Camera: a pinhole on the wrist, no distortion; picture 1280 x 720 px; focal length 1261.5 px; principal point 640.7 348.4 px. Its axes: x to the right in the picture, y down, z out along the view. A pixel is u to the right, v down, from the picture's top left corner.
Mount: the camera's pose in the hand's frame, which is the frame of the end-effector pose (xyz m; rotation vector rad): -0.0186 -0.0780 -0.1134 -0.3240 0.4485 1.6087
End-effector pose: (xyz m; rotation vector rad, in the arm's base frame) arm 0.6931 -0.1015 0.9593 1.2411 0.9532 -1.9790
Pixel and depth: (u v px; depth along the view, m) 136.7 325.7 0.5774
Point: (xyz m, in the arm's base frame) 0.4277 -0.5145 1.0709
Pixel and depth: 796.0 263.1 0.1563
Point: 0.6968 -0.1204 0.9610
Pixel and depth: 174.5 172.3 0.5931
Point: 0.4167 -0.5362 0.9999
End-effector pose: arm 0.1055 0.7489 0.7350 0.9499 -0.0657 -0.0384
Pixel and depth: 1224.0 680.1 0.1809
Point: 0.0423 0.7891 0.8029
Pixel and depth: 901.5 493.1 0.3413
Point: 0.0506 0.7065 0.9410
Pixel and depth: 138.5 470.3 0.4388
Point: 0.0595 0.4435 0.9195
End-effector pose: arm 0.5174 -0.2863 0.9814 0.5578 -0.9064 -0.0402
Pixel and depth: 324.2 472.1 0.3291
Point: 0.3374 -0.3740 1.0704
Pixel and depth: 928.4 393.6 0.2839
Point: 0.4030 -0.2328 1.0735
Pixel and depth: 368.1 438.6 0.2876
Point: 0.3778 -0.3559 1.0525
